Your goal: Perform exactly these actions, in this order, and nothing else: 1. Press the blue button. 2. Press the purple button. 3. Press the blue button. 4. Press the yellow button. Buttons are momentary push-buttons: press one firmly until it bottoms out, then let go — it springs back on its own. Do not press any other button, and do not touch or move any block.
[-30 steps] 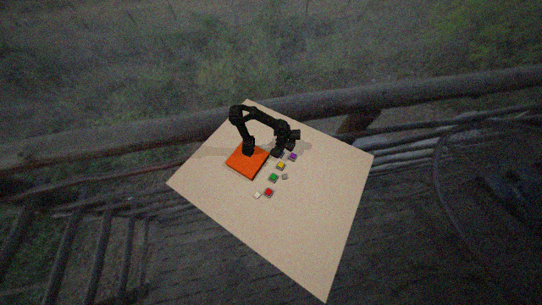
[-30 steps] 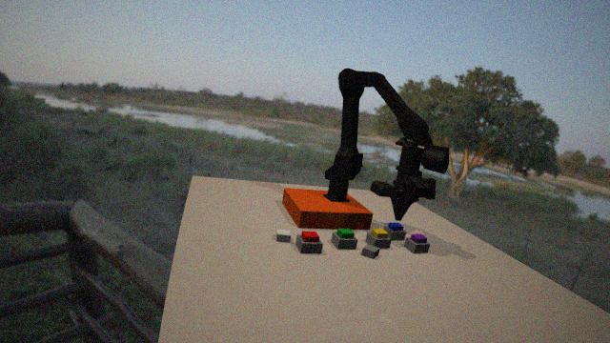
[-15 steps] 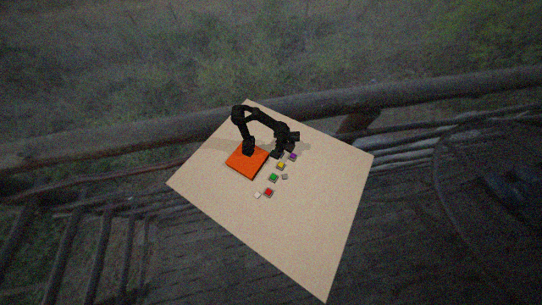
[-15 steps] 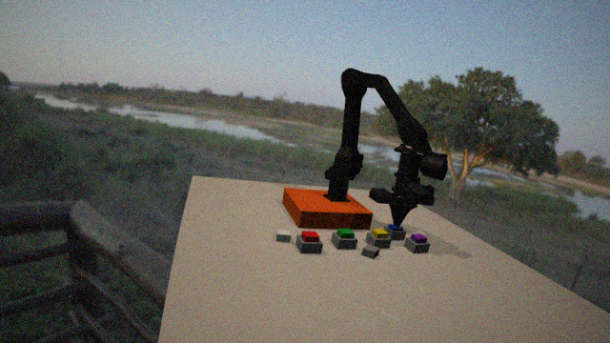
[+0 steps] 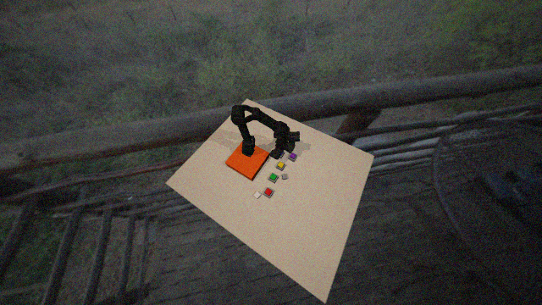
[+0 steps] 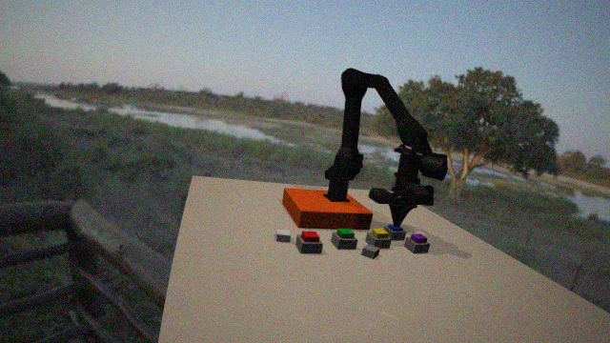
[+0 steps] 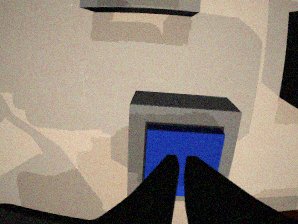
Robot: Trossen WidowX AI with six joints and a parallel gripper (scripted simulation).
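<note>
Right now my gripper tip is 1 cm above the blue button. The rest, counted from my gripper tip: yellow button 4 cm ahead, 8 cm to the right; grey block 9 cm ahead, 14 cm to the right, 2 cm below; purple button 9 cm ahead, 1 cm to the left.
</note>
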